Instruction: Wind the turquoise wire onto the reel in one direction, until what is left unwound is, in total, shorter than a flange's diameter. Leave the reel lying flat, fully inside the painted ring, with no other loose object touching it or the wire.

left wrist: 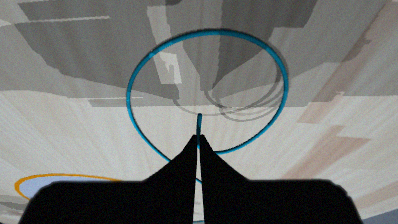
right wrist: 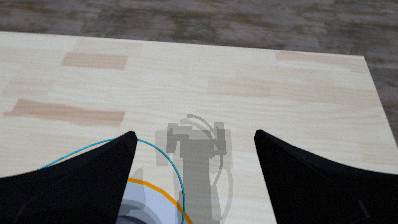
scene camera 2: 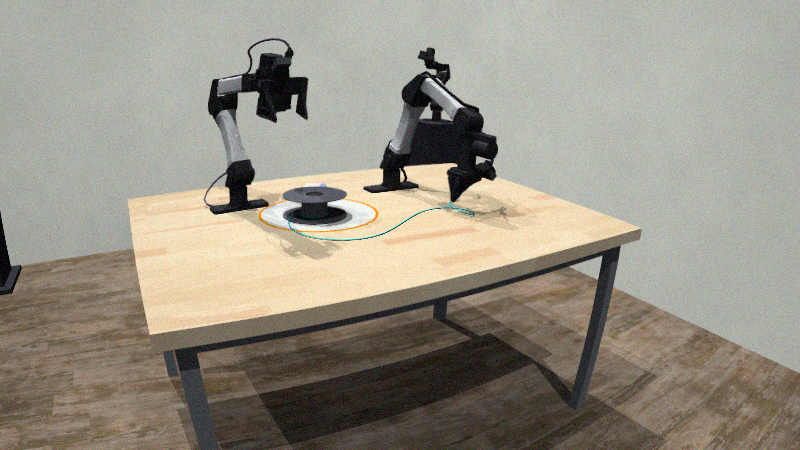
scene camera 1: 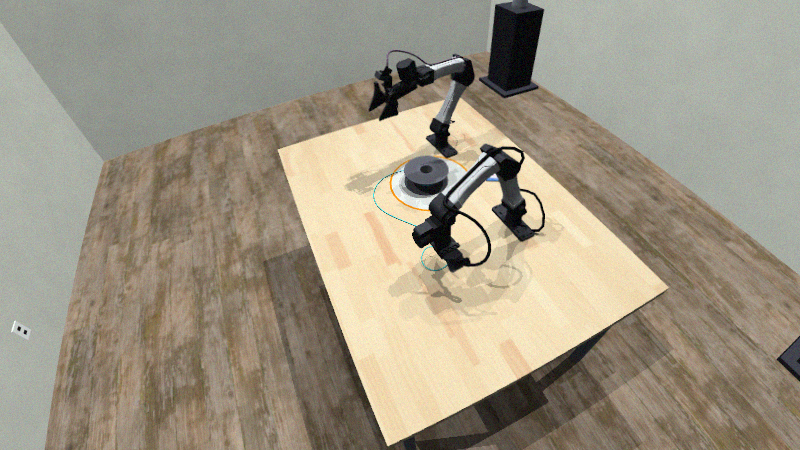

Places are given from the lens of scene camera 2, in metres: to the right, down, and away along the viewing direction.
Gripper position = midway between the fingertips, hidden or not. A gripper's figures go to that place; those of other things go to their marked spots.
my left gripper [scene camera 2: 452,202]: 0.16, -0.07, 1.66
my right gripper [scene camera 2: 291,119]: -0.27, -0.27, 1.30
